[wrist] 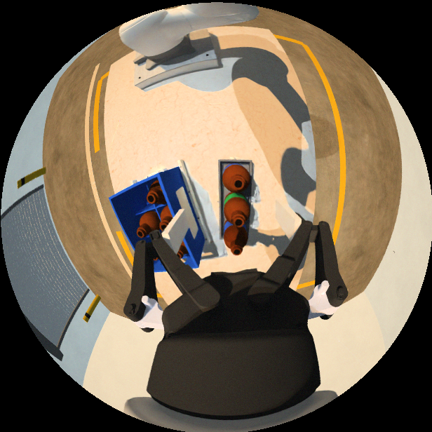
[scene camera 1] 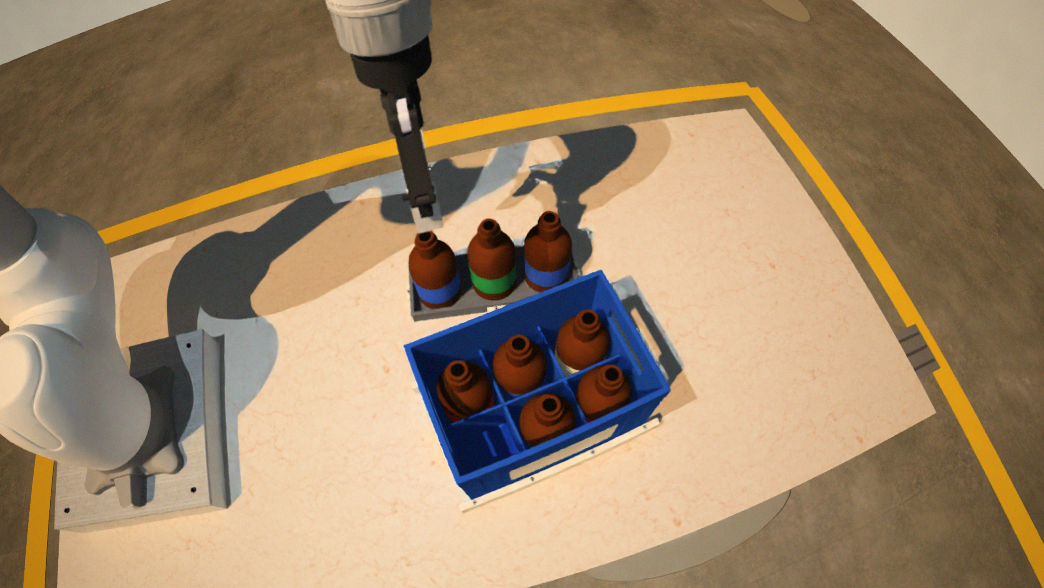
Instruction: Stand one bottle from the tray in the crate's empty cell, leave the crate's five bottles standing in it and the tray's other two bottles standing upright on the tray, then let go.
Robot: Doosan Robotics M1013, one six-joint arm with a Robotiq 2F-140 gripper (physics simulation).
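Frame: origin at the arm's base, x ahead, y left, z up, level; metres.
Seen in the pictures: arm's base, origin of the base link: [scene camera 1: 132,430].
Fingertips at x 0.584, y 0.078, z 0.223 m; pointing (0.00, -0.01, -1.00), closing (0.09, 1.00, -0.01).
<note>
Pixels of each thing's top centre, then the offset from my fingertips to it. "spot": a spot on its surface instead. Level surfaces: height alone.
- grey tray, surface spot: [scene camera 1: 467,309] spot: 0.035 m right, 0.021 m ahead, 0.272 m down
- blue crate, surface spot: [scene camera 1: 474,485] spot: 0.324 m right, 0.055 m back, 0.165 m down
- pale table, its level: 0.287 m down
- light strip, surface spot: [scene camera 1: 562,465] spot: 0.324 m right, 0.065 m ahead, 0.257 m down
The gripper [scene camera 1: 425,211] [wrist: 234,220] is open and empty, above the tray side; in the wrist view its fingers lie on either side of the tray's row. The grey tray [scene camera 1: 467,309] [wrist: 220,200] holds three upright brown bottles: a blue-labelled one [scene camera 1: 434,270] [wrist: 236,177] nearest the robot base, a green-labelled one [scene camera 1: 491,259] [wrist: 237,207] in the middle, another blue-labelled one [scene camera 1: 547,252] [wrist: 235,237] at the far end. The blue crate [scene camera 1: 474,485] [wrist: 170,177] holds five standing brown bottles; its empty cell [scene camera 1: 485,438] is at the near left corner. A finger partly hides the crate in the wrist view.
The crate stands close beside the tray on the pale table [scene camera 1: 767,292] [wrist: 150,125]. A light strip [scene camera 1: 562,465] runs along the crate's near side. The robot base plate [scene camera 1: 168,496] [wrist: 175,75] is at the table's left in the scene view.
</note>
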